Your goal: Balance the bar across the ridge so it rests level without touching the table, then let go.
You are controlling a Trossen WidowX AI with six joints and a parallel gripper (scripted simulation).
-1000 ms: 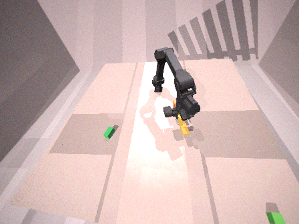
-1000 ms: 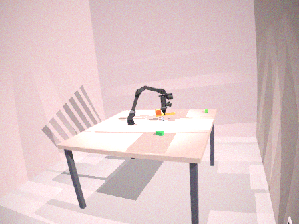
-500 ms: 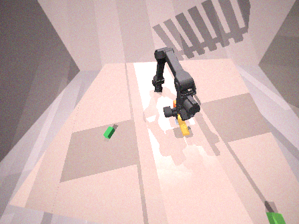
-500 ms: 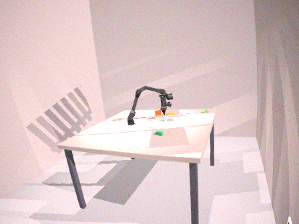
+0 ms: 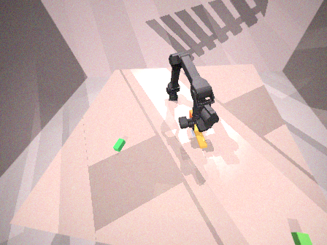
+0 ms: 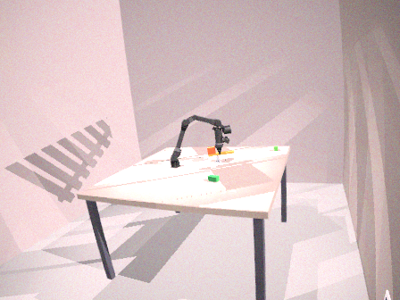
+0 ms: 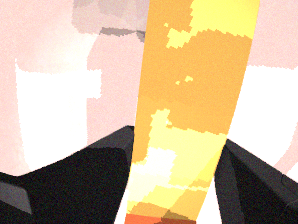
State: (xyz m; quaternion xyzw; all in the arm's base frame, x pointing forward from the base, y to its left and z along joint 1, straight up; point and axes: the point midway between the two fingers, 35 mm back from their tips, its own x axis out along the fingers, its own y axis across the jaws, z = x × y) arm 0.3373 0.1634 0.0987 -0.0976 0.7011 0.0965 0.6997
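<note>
Now: the grey piece 6 cm below my gripper tip, 3 cm behind it and 1 cm to the right of it.
</note>
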